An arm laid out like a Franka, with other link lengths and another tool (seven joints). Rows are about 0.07 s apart.
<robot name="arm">
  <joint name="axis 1" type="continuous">
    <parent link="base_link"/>
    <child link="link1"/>
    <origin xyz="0 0 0.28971" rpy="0 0 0"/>
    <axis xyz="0 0 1"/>
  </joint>
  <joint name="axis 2" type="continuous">
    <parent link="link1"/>
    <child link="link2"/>
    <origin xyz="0 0 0" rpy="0 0 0"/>
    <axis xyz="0 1 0"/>
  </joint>
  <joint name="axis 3" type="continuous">
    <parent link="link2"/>
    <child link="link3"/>
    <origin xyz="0 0 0.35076" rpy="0 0 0"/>
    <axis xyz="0 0 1"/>
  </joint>
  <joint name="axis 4" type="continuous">
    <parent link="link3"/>
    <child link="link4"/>
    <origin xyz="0.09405 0 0" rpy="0 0 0"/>
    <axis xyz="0 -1 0"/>
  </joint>
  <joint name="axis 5" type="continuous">
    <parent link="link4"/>
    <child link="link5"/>
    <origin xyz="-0.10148 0 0.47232" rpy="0 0 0"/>
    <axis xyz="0 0 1"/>
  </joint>
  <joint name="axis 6" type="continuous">
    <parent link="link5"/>
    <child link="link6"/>
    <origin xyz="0 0 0" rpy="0 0 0"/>
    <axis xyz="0 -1 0"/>
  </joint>
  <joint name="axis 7" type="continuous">
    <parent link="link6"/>
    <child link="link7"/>
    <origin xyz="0.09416 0 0" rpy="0 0 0"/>
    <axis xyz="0 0 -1"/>
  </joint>
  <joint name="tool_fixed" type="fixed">
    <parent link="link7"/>
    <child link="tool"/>
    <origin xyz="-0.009 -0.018 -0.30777" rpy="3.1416 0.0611 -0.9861"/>
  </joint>
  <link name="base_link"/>
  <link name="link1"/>
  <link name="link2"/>
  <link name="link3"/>
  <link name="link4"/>
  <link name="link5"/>
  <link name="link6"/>
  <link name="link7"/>
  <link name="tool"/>
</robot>
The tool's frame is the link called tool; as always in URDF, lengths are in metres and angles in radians. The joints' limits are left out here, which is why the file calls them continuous.
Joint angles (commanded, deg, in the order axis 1, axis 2, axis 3, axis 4, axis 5, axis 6, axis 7), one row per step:
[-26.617 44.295 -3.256 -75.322 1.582 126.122 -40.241]
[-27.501 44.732 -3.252 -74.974 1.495 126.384 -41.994]
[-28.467 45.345 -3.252 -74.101 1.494 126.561 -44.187]
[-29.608 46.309 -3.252 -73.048 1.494 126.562 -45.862]
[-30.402 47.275 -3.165 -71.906 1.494 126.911 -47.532]
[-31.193 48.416 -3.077 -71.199 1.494 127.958 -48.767]
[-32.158 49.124 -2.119 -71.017 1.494 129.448 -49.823]
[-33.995 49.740 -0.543 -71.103 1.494 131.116 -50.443]
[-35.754 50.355 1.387 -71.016 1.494 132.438 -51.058]
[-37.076 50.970 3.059 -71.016 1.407 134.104 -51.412]
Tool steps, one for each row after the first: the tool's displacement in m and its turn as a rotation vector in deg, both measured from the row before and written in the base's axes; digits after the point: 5 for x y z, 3 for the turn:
[-0.00487 -0.01335 -0.00259 -0.327 0.024 0.921]
[-0.00306 -0.01548 -0.00014 -0.452 -0.194 1.249]
[-0.00605 -0.01715 -0.00431 -0.242 0.080 0.563]
[-0.00059 -0.01265 -0.00267 -0.427 -0.309 0.974]
[-0.00159 -0.01244 -0.00837 -0.456 -0.404 0.538]
[0.00360 -0.00469 -0.00633 -0.079 -1.060 0.733]
[-0.00049 -0.00875 -0.00721 0.349 -1.379 -0.211]
[0.00279 -0.00341 -0.00573 0.648 -1.438 0.047]
[0.00537 -0.00154 -0.00503 0.304 -1.554 0.044]

